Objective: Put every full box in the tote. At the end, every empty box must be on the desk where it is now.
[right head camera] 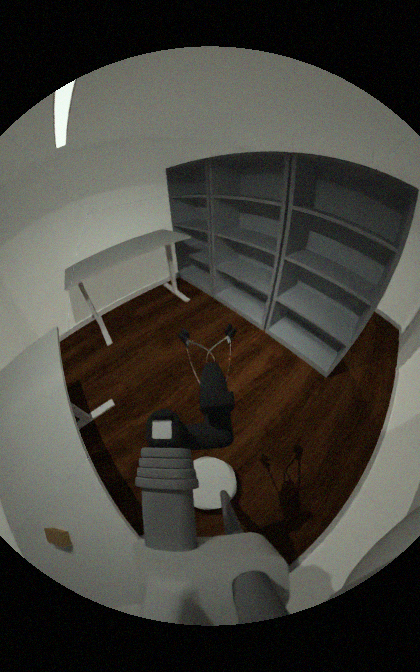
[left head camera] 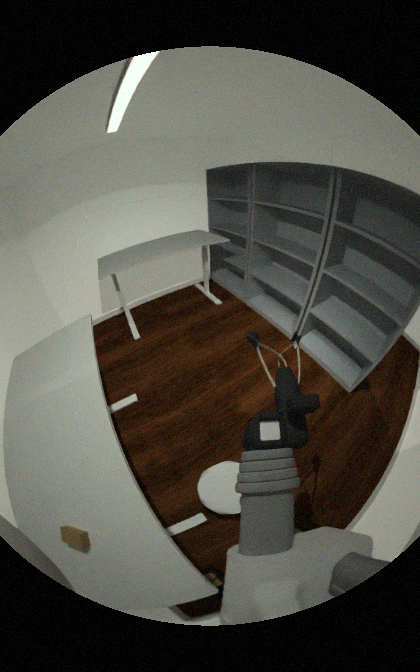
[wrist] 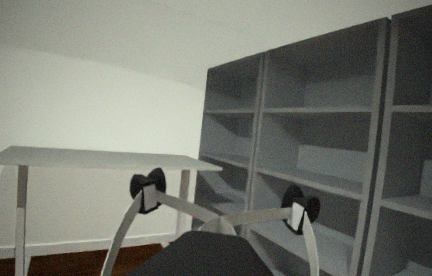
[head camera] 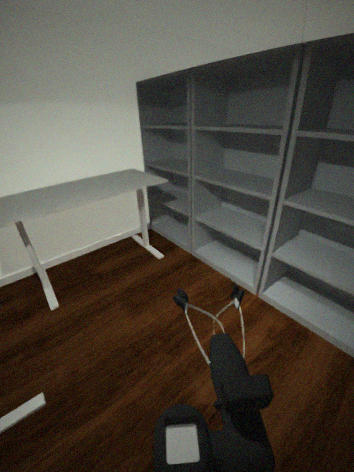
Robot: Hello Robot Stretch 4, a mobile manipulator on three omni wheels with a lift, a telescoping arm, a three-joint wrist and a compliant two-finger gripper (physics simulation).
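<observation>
A small brown box (left head camera: 75,538) (right head camera: 58,537) sits on the light desk (left head camera: 55,425) (right head camera: 35,425) at the lower left of both side head views. Whether it is full or empty cannot be told. My gripper (head camera: 209,297) (left head camera: 275,340) (right head camera: 207,334) (wrist: 224,192) is open and empty, its two fingertips wide apart. It is held out in front of me over the floor, well away from the box. A small dark thing with tan patches (left head camera: 214,577) shows partly past the desk's near edge in the left head view; it is too hidden to name. No tote can be made out for certain.
A second desk (head camera: 75,195) (left head camera: 150,250) (right head camera: 120,252) (wrist: 100,157) stands by the far wall. Tall grey shelves (head camera: 191,150) (left head camera: 250,225) (right head camera: 210,225) (wrist: 259,125) stand on the right. A white round thing (left head camera: 220,487) (right head camera: 215,482) is low beside my arm. White desk feet stick out over the floor.
</observation>
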